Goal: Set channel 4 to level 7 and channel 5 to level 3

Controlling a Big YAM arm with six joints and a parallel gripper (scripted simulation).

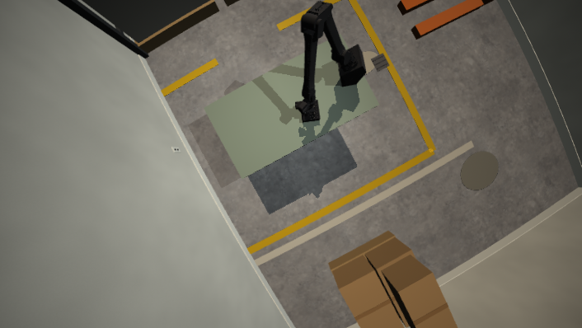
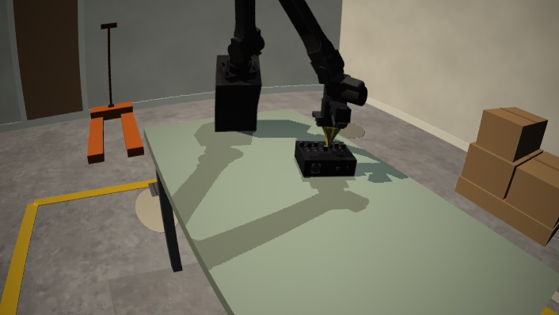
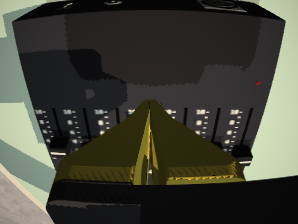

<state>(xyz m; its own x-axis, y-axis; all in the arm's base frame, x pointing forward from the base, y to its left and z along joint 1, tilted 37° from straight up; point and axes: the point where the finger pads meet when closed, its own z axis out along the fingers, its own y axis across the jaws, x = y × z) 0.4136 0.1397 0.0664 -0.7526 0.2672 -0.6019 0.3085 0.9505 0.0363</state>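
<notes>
The channel 4 fader cap is 2 cm behind my hand, 1 cm to the left of it and 2 cm below it. From my hand the other things lie so: master fader cap (7 cm behind, 4 cm to the right, 2 cm below); channel 6 fader cap (6 cm behind, 2 cm to the right, 2 cm below); channel 5 fader cap (6 cm behind, 2 cm below).
</notes>
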